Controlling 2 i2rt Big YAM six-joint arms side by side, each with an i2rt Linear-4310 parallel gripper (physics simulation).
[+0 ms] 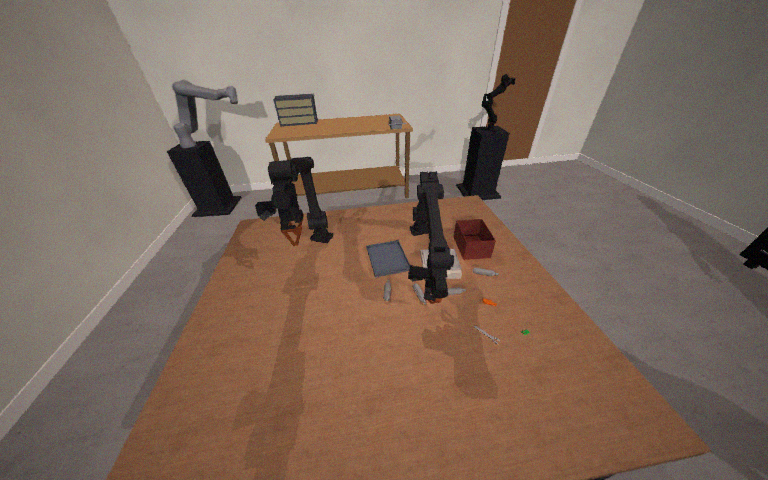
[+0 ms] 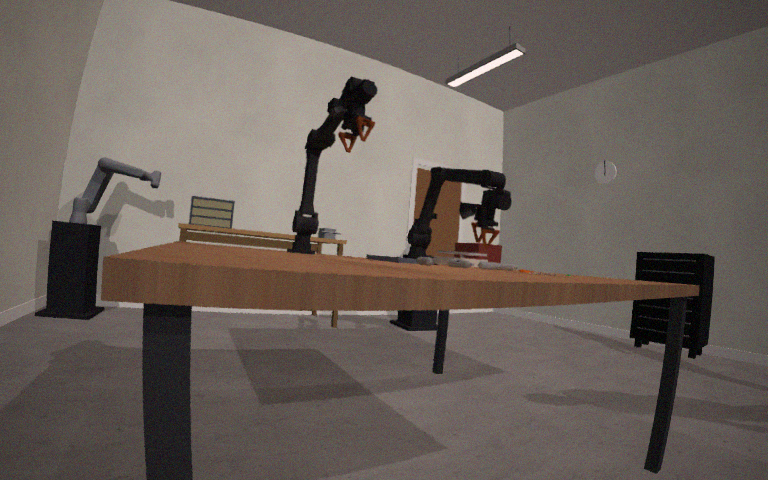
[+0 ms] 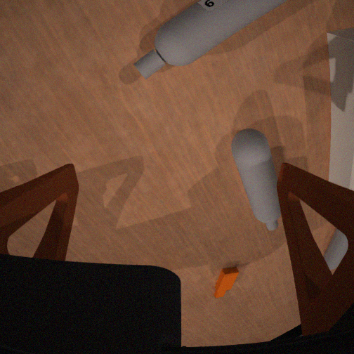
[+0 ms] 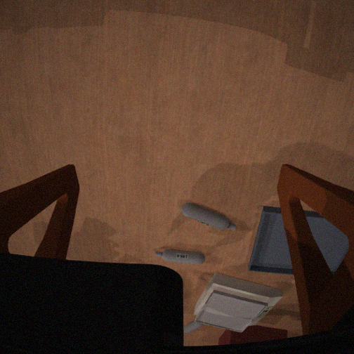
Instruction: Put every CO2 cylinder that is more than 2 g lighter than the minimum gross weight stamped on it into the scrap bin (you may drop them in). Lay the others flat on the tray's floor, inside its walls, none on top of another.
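Frame: origin at the left arm's base, x left, y back, z up, level; millimetres.
Where they show: left gripper, between the fingertips: (image 2: 481, 245); right gripper, between the fingertips: (image 1: 296, 240) (image 2: 355, 146); left arm's base, origin of its link: (image 1: 420, 230); right arm's base, origin of its link: (image 1: 322, 237).
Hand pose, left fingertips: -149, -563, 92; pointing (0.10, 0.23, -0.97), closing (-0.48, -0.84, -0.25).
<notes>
Each offset is from my left fingertips to the top centre of the thing, as dx, dy, dz. "spot": to the spot under its first point.
Several grey CO2 cylinders lie on the table: one cylinder {-170, +133, -61} (image 1: 387, 291) (image 4: 205, 216) below the blue tray {-111, +363, -72} (image 1: 387, 258) (image 4: 275, 245), a second cylinder {-32, +72, -61} (image 1: 419, 293) (image 3: 215, 32) (image 4: 182, 256) right of it, a third cylinder {+119, +45, -61} (image 1: 456, 291) (image 3: 257, 175) by the left gripper, and a fourth cylinder {+328, +117, -61} (image 1: 485, 272) (image 3: 337, 249) below the dark red scrap bin {+368, +329, +28} (image 1: 474, 243) (image 2: 491, 253) (image 4: 255, 335). The tray floor is bare. My left gripper (image 1: 434, 300) (image 2: 485, 240) (image 3: 177, 174) is open, pointing down above the table near the third cylinder. My right gripper (image 2: 356, 136) (image 4: 177, 175) is open and raised high. Stamped weights are unreadable.
A white scale {spot: +164, +133, -30} (image 1: 454, 270) (image 4: 232, 307) stands between tray and bin, partly behind the left arm. An orange object {+254, -49, -83} (image 1: 489, 302) (image 3: 226, 282), a silver caliper-like tool {+158, -185, -89} (image 1: 487, 335) and a small green item {+312, -218, -88} (image 1: 525, 332) lie toward the right of the table.
</notes>
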